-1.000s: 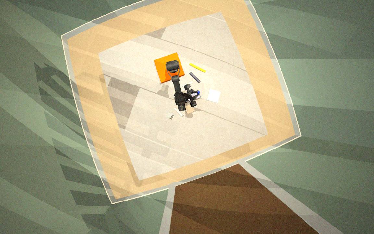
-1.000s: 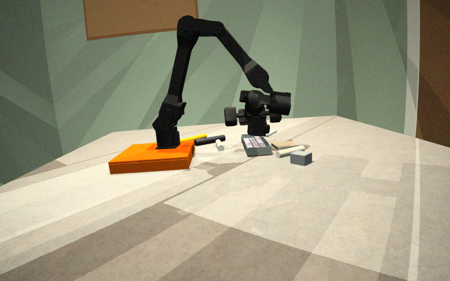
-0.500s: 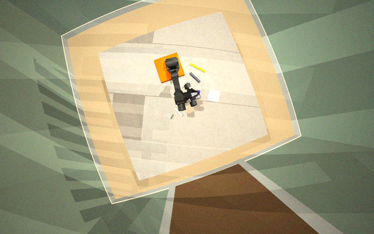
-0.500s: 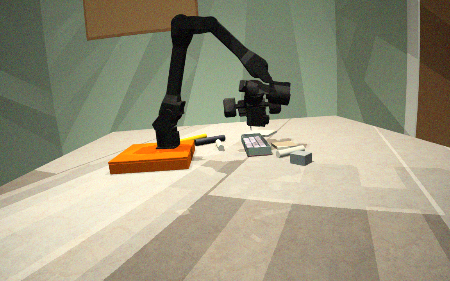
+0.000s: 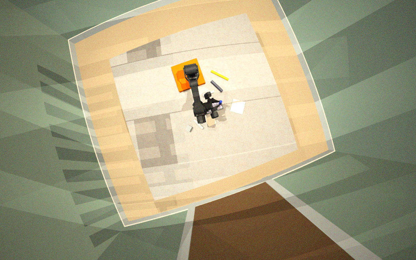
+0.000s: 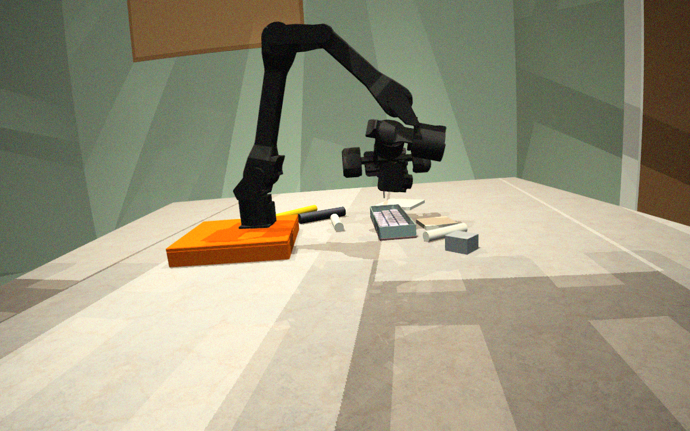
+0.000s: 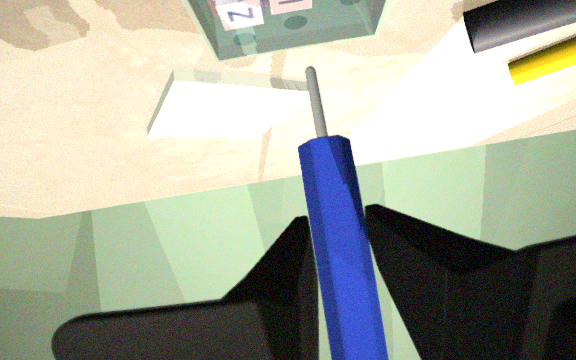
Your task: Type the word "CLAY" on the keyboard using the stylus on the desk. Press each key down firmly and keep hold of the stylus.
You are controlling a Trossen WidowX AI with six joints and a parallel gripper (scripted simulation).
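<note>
Now: gripper tip 11 cm short of the tan card, 9 cm to the left of it and 10 cm above it. The rest, counted from my gripper tip: dark cylinder (15 cm behind, 1 cm to the left, 9 cm below); then yellow marker (24 cm behind, 6 cm to the left, 9 cm below); then blue stylus (1 cm below).
</note>
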